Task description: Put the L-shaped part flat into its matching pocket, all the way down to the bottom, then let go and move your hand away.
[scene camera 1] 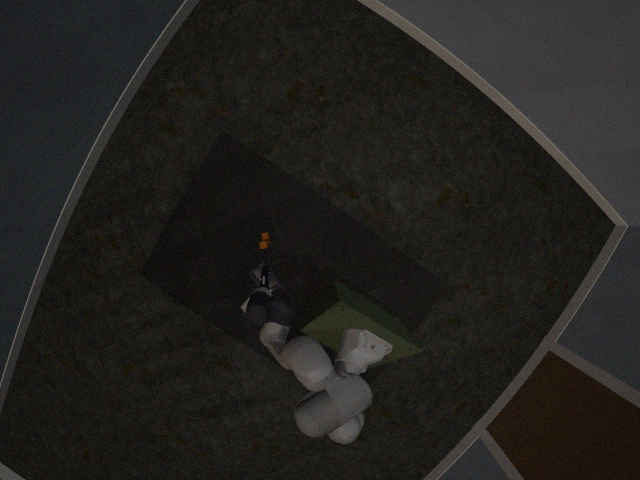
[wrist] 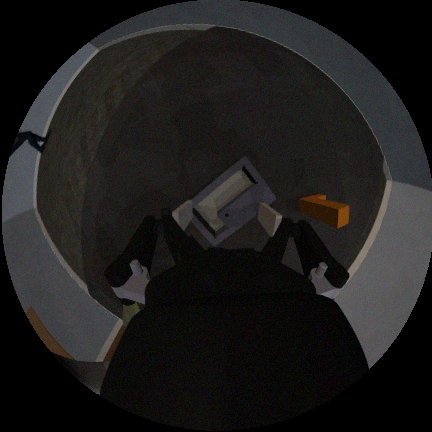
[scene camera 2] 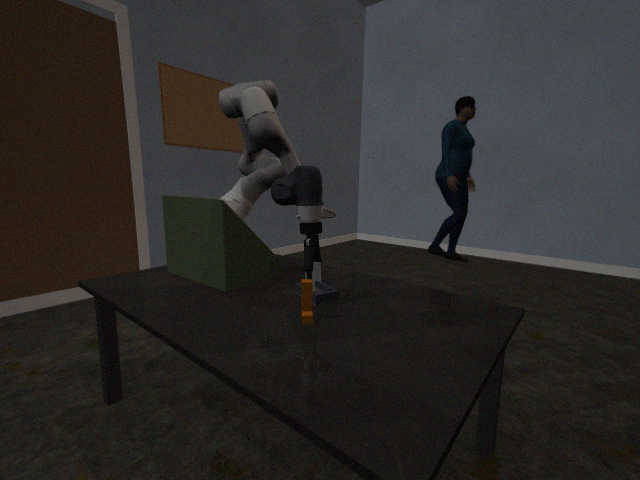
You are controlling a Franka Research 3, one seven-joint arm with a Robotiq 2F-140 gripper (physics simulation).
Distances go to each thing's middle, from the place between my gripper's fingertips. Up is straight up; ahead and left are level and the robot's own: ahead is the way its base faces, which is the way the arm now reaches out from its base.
Labels:
Now: hand 20 mm above the grey pocket block (wrist: 230, 200) and 10 mm short of it. The rest, counted from my hand: orange L-shaped part (wrist: 333, 213) (170 mm to the right, 90 mm ahead, 20 mm above).

